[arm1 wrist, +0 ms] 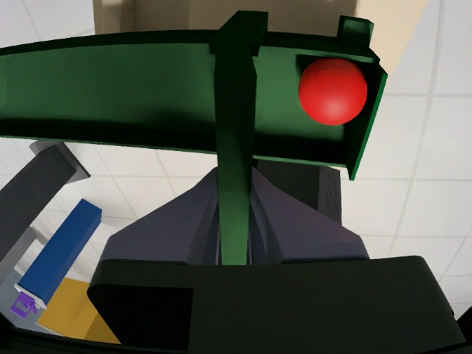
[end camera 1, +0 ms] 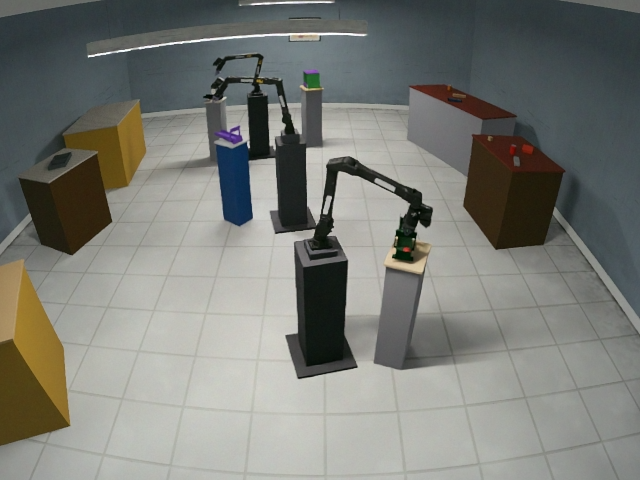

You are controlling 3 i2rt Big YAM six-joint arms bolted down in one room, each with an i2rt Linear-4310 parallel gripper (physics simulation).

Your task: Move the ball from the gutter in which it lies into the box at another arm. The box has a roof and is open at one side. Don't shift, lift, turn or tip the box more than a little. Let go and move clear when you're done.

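Observation:
A red ball lies at the closed end of the green gutter. In the arm1 wrist view, my arm1 gripper is shut on the gutter's upright green handle. In the end camera, the near arm's gripper is at the gutter above the beige-topped grey stand; the gutter looks slightly raised, but the gap is unclear. A green box with a purple roof stands on a back stand; its open side cannot be made out. The middle and far arms' fingers are too small to judge.
A purple handled piece sits on the blue stand, left of the middle arm's dark pedestal. The middle arm reaches left near another grey stand. Brown, yellow and grey cabinets stand along both side walls.

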